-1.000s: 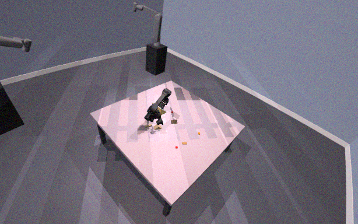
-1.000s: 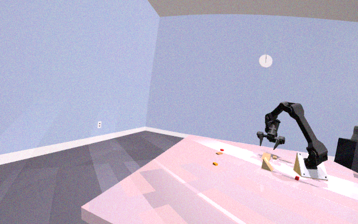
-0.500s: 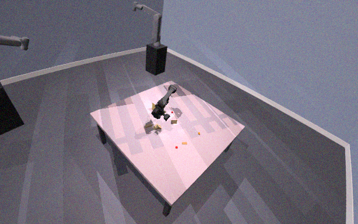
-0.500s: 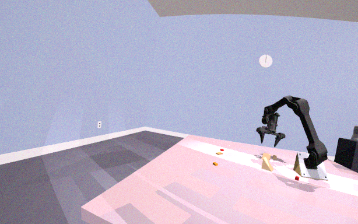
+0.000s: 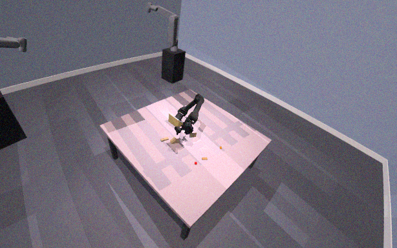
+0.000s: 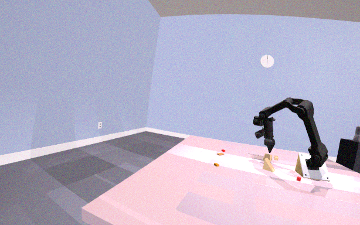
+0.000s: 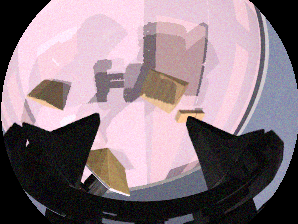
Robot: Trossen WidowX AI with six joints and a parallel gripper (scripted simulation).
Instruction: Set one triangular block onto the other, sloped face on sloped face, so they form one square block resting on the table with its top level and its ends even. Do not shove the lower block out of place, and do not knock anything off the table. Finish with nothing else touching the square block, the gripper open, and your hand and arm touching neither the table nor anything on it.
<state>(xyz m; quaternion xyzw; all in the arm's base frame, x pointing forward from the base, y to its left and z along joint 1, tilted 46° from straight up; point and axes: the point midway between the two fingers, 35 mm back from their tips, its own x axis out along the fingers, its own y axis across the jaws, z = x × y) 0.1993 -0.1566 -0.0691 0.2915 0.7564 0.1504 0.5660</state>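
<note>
My gripper tip is now 60 mm above the tan triangular block, 50 mm to the left of it and 20 mm past it. Round my gripper tip: red cube (260 mm to the left, 80 mm behind, 70 mm below); then orange bit (350 mm ahead, 210 mm to the left, 80 mm below).
</note>
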